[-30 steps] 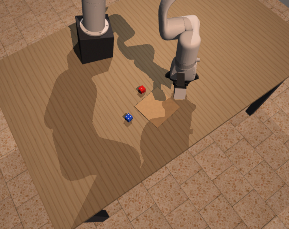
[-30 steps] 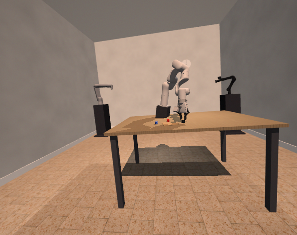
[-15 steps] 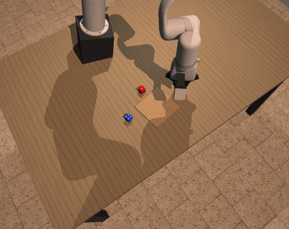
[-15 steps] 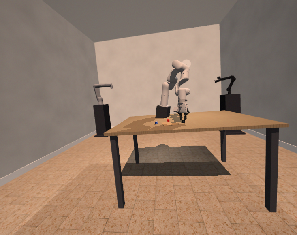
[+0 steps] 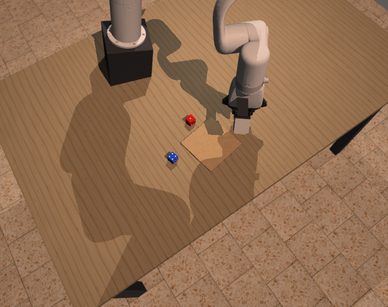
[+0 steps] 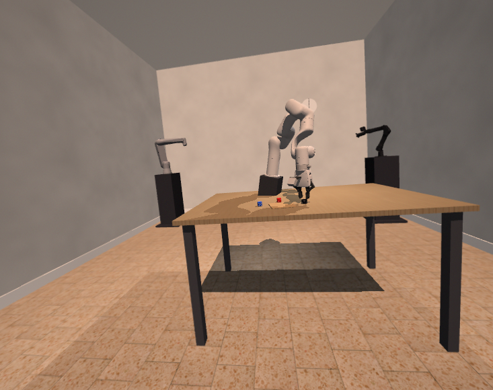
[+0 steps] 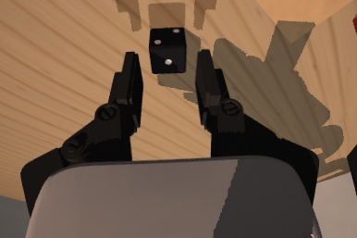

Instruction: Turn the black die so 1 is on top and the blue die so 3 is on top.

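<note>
My gripper is now 40 mm above the black die. Round my hand: tan mat (130 mm to the right, 50 mm below, 20 mm ahead); then red die (150 mm to the right, 80 mm behind, 40 mm below); then blue die (270 mm to the right, 40 mm below, 10 mm ahead).
</note>
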